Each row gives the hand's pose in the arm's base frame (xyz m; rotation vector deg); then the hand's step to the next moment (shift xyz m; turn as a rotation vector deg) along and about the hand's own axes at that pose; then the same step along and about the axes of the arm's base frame.
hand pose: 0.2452 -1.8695 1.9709 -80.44 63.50 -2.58
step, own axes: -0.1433 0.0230 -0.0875 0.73 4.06 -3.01
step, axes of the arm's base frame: -0.1443 0.0286 0.0841 -3.80 -1.68 -2.96
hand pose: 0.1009 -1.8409 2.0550 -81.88 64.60 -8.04
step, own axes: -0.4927 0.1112 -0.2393 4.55 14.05 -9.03
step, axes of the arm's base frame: -0.4738 0.1929 0.2251 -11.19 -6.23 -11.64
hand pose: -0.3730 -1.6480 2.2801 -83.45 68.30 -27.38
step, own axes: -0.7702 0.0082 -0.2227 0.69 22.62 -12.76
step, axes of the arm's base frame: -0.4978 0.5513 0.3019 -19.23 -3.47 -17.12
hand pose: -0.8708 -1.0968 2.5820 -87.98 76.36 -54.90
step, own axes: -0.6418 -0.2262 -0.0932 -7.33 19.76 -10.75
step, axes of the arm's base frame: -0.0985 0.6371 0.2369 -17.48 4.88 -15.17
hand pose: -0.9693 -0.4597 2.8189 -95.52 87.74 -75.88
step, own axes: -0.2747 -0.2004 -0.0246 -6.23 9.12 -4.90
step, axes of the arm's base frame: 0.0981 0.3115 0.0980 -7.69 4.92 -7.91
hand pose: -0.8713 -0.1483 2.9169 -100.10 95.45 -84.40
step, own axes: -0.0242 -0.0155 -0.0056 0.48 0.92 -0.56
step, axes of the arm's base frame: 0.0090 0.0276 0.0038 -1.06 -0.44 -0.28
